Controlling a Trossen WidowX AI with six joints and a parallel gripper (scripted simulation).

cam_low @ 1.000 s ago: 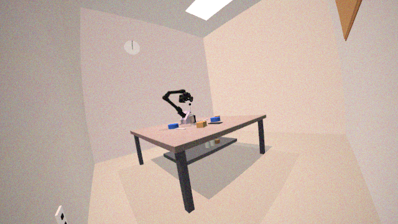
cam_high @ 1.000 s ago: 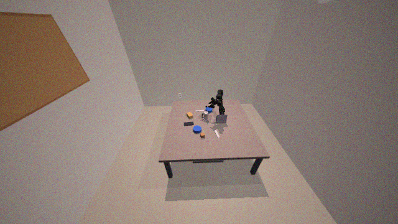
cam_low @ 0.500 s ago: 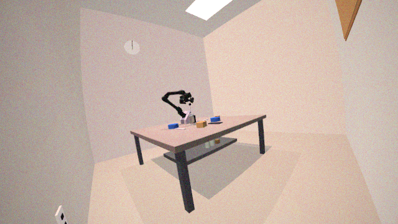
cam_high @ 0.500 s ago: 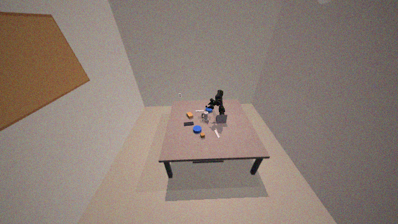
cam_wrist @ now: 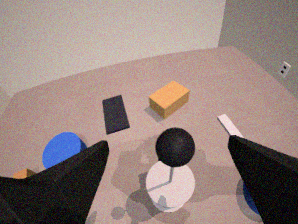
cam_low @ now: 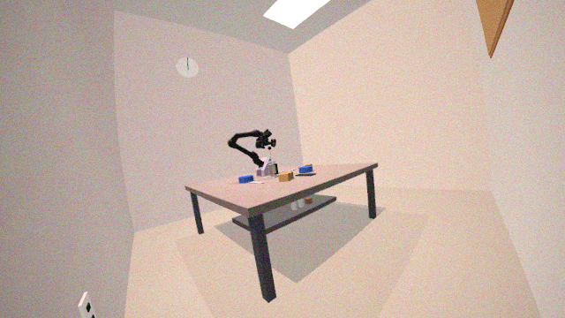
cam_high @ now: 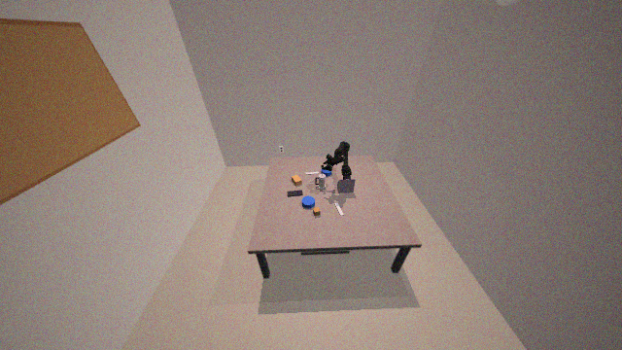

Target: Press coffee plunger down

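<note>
Right now the coffee press is 10 mm ahead of my gripper tip, 10 mm to the right of it and 130 mm below it. From my gripper tip the other things lie so: shelf 20 mm ahead, 100 mm to the left, 570 mm below; black flat piece 290 mm ahead, 60 mm to the left, 250 mm below.
</note>
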